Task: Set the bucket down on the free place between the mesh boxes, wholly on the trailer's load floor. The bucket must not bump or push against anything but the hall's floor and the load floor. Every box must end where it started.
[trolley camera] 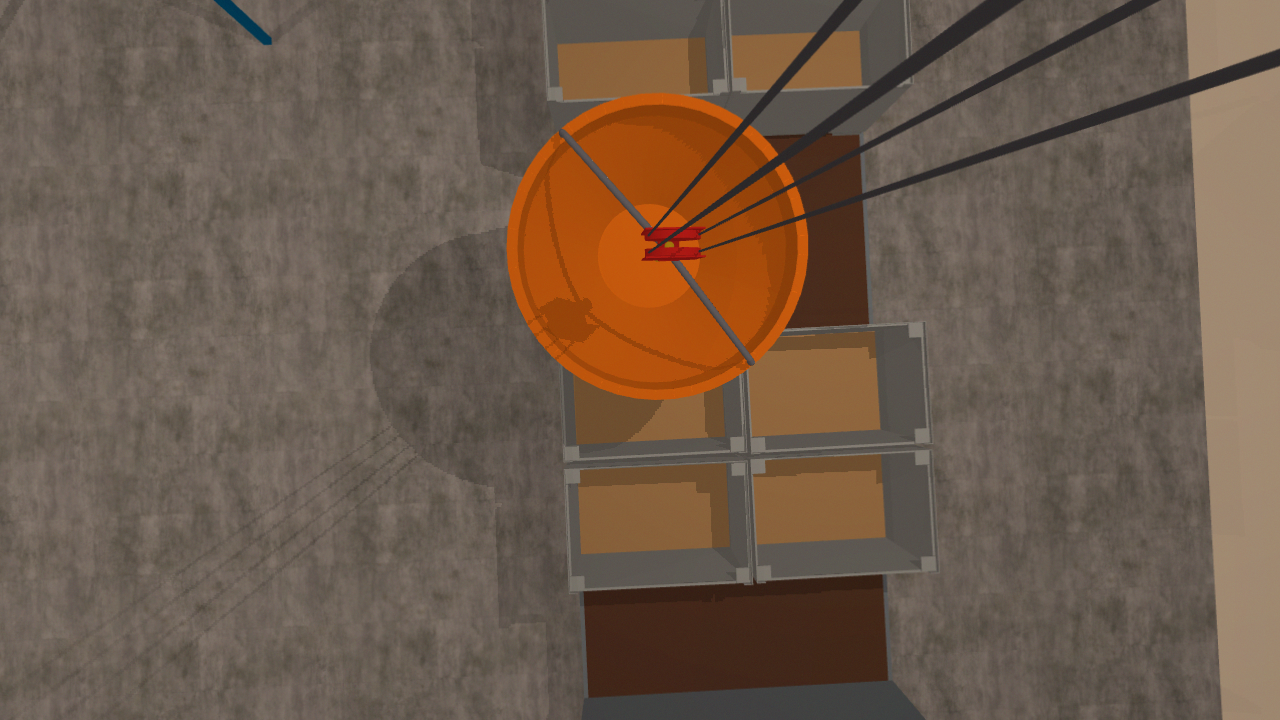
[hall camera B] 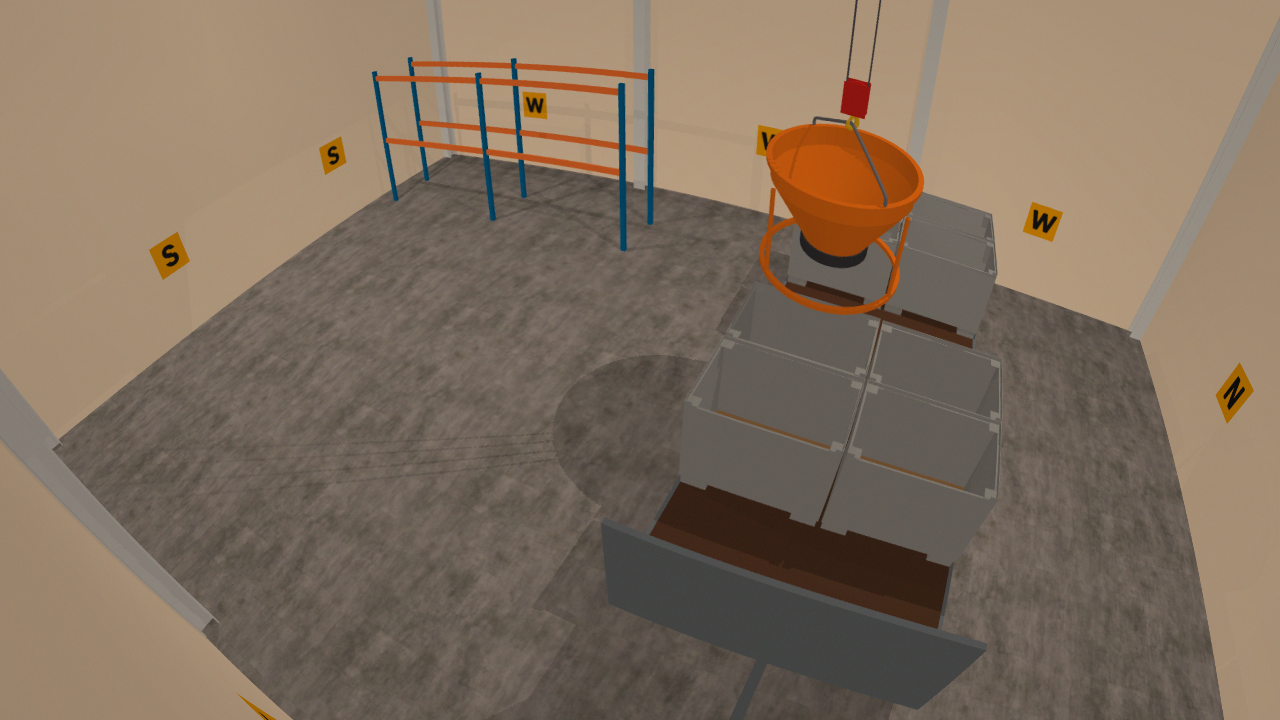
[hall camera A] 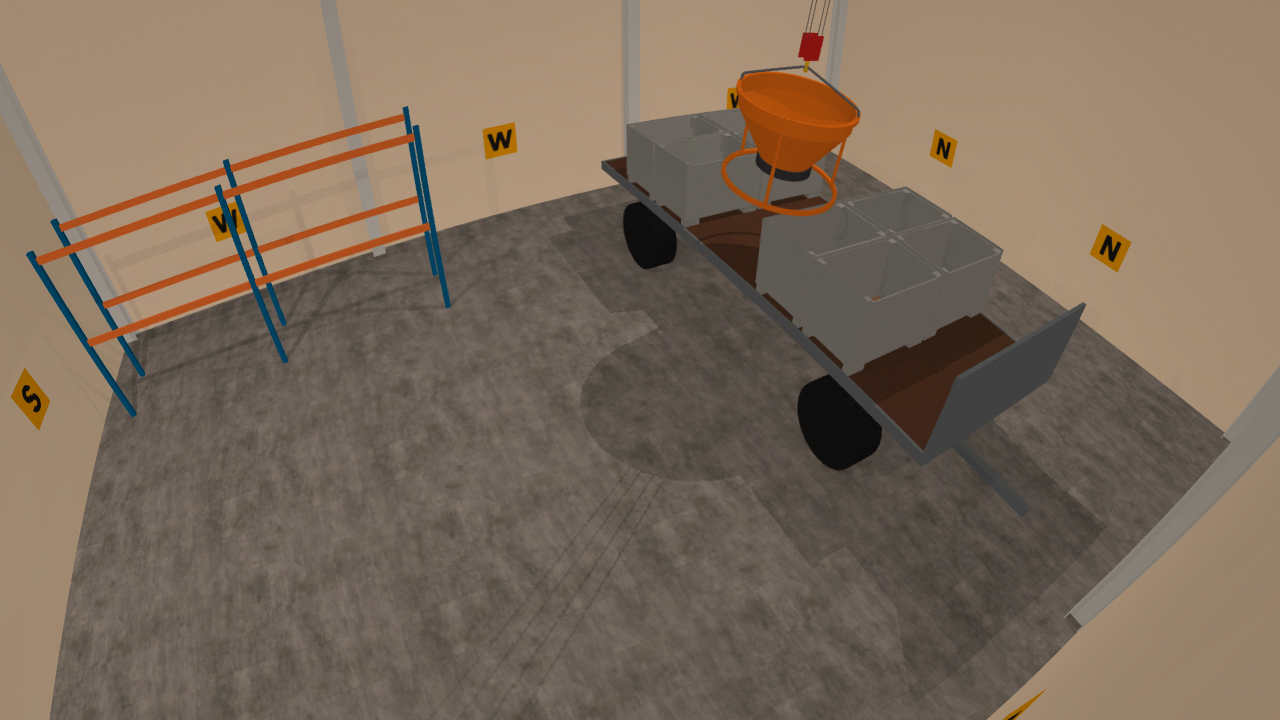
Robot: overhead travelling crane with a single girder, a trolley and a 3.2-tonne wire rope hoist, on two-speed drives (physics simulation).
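The orange bucket (hall camera A: 796,111) (hall camera B: 832,223) (trolley camera: 626,268) hangs upright in the air by its bail from the hook (hall camera A: 806,66) (hall camera B: 852,122) (trolley camera: 669,244), under the red block. In the trolley camera it covers the left part of the gap between the two box groups, overlaps the near left box and reaches past the trailer's left edge. The near mesh boxes (hall camera A: 805,304) (hall camera B: 760,447) (trolley camera: 836,385) and far mesh boxes (hall camera A: 716,179) (hall camera B: 944,277) (trolley camera: 626,71) stand on the brown load floor (hall camera A: 733,250) (hall camera B: 895,573) (trolley camera: 836,232). The bucket's exact height above the boxes is unclear.
The trailer's grey headboard (hall camera A: 1011,385) (hall camera B: 778,608) stands at its near end. A blue and orange rack (hall camera A: 322,157) (hall camera B: 572,85) stands by the west wall. The bucket's round shadow (hall camera A: 662,411) (hall camera B: 617,429) (trolley camera: 438,349) lies on the hall floor left of the trailer.
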